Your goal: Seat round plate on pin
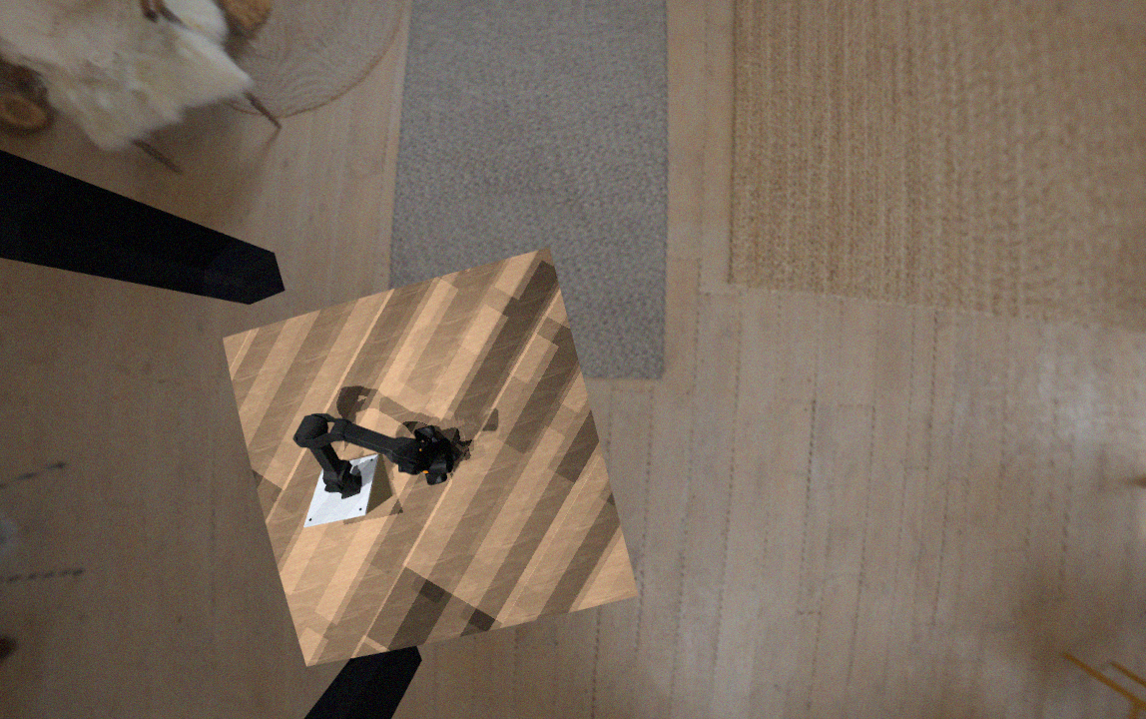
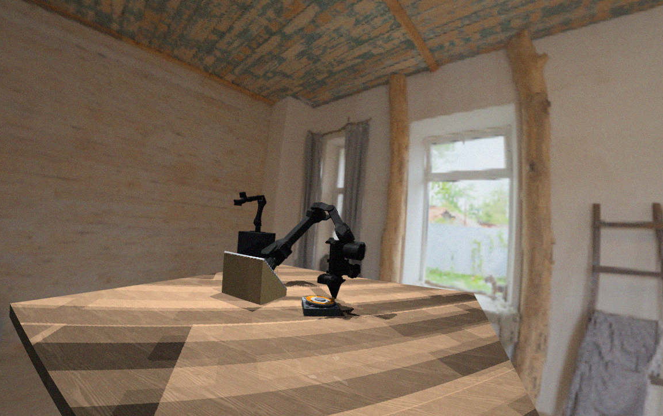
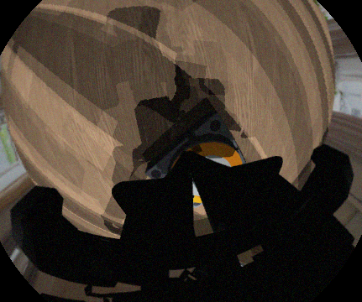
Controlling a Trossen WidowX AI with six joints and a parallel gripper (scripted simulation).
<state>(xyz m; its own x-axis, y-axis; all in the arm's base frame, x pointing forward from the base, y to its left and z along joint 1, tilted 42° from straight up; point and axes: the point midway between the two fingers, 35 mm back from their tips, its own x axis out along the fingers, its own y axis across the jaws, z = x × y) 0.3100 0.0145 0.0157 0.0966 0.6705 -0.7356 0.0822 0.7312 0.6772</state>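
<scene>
Now: the round plate 2 cm behind my gripper tip and 2 cm to the right of it. Also, from my gripper tip: dark base 5 cm behind, 2 cm to the right, 2 cm below.
</scene>
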